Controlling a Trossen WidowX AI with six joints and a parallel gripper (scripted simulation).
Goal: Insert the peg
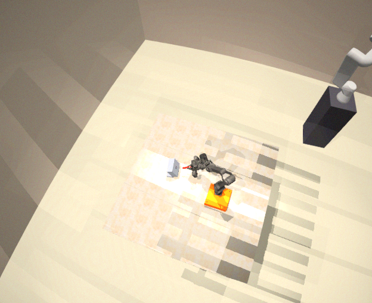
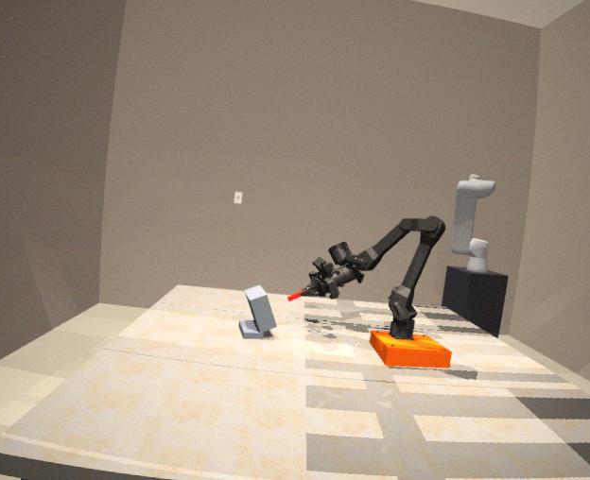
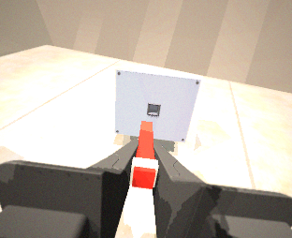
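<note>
Right now the panel is 120 mm ahead of my gripper tip, 50 mm below it and 10 mm to the left of it. Also, from my gripper tip: red square peg 10 mm behind, 10 mm above.
</note>
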